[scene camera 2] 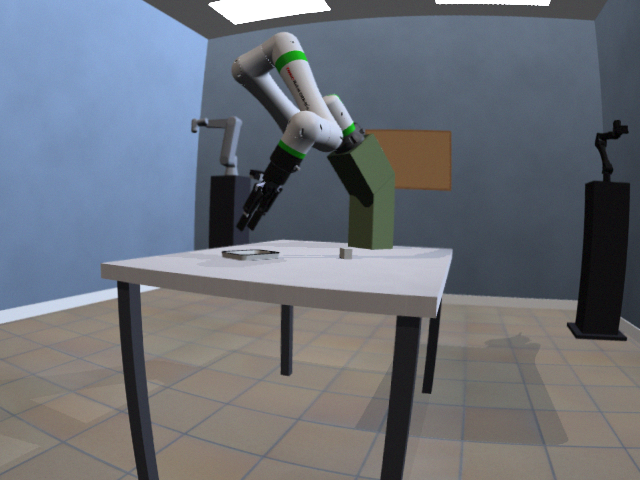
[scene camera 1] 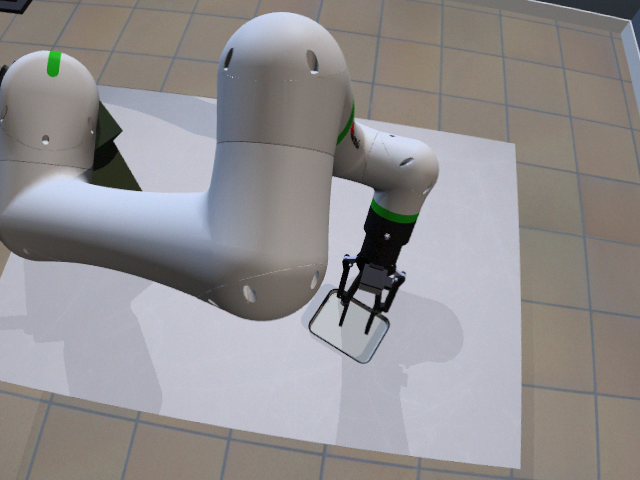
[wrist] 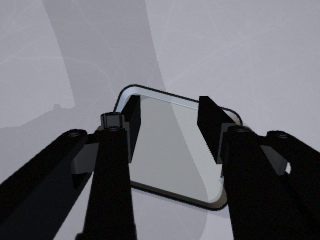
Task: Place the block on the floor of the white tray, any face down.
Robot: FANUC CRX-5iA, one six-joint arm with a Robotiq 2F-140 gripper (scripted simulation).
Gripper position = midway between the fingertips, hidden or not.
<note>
In view: my gripper (scene camera 1: 353, 326) and a white tray (scene camera 1: 350, 338).
The white tray also shows in the wrist view (wrist: 171, 159). My gripper is seen too in scene camera 2 (scene camera 2: 244, 228) and in the wrist view (wrist: 169, 110).
</note>
